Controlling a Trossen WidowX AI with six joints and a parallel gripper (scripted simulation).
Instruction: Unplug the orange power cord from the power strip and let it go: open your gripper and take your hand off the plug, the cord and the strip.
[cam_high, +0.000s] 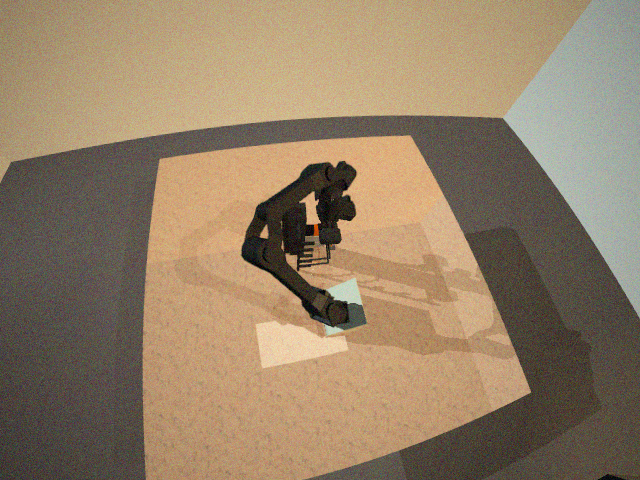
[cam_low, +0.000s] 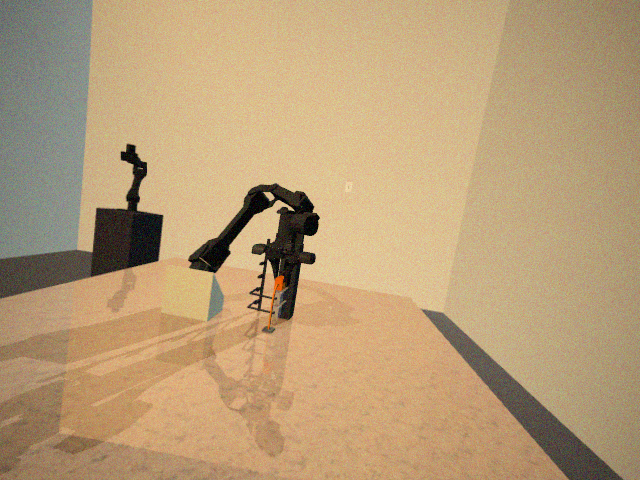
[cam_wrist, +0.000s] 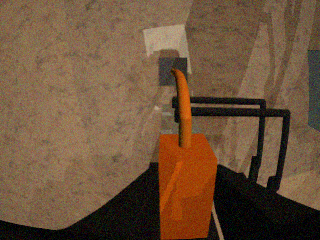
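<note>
My gripper tip is 30 mm to the right of the orange plug.
</note>
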